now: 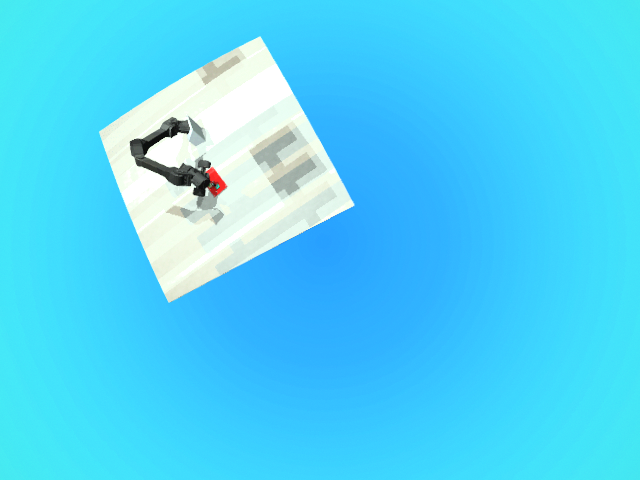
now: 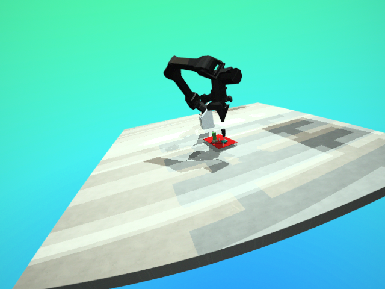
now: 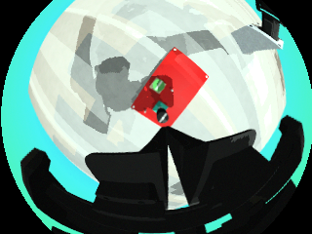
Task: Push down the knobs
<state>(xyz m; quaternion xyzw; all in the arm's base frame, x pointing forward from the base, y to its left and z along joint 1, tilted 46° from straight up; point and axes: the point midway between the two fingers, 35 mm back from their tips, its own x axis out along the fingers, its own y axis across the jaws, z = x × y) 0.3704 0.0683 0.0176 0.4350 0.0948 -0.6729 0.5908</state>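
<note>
Now: gripper tip 50 mm above the black knob. The rest, counted from my gripper tip: green knob: 60 mm below, 40 mm to the right, 20 mm behind.
</note>
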